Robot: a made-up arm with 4 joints.
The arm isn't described. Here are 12 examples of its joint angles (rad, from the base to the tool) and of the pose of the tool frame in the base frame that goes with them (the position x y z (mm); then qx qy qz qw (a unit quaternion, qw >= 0)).
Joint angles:
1: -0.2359 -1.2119 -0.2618 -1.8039
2: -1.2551 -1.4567 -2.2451 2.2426
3: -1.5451 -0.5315 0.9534 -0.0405
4: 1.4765 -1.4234 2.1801 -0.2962
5: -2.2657 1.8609 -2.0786 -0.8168
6: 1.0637 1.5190 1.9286 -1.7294
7: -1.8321 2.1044 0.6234 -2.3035
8: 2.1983 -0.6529 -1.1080 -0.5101
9: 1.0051 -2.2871 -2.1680 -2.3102
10: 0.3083 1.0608 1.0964 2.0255
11: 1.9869 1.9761 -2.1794 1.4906
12: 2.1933 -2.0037 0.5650 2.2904
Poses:
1: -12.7 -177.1 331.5 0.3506 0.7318 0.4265 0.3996
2: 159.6 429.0 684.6 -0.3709 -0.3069 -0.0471 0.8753
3: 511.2 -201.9 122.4 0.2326 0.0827 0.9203 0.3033
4: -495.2 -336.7 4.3 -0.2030 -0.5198 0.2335 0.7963
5: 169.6 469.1 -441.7 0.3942 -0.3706 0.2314 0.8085
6: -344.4 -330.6 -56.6 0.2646 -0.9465 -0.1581 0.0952
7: 657.8 95.2 5.1 -0.7172 -0.0485 -0.4629 0.5187
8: 17.1 21.7 502.2 -0.5035 0.1806 0.8443 0.0334
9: -288.9 -451.9 499.4 -0.6862 -0.1959 -0.5285 0.4599
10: -407.7 -625.9 132.7 0.0765 -0.5026 0.5029 0.6990
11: -939.1 -110.5 -598.1 0.9361 -0.1240 -0.2111 0.2527
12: 123.4 371.4 181.1 0.2905 0.6783 0.3079 0.6006
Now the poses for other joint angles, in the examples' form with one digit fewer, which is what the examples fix.
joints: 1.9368 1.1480 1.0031 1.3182
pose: -441 462 240 -0.275 -0.032 -0.265 0.924
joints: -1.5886 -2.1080 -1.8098 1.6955
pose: 658 282 886 -0.115 0.202 0.047 0.971
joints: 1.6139 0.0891 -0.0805 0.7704
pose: -16 501 43 -0.311 -0.220 -0.682 0.625
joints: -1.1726 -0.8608 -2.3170 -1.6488
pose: 176 174 286 0.312 0.840 -0.387 0.217
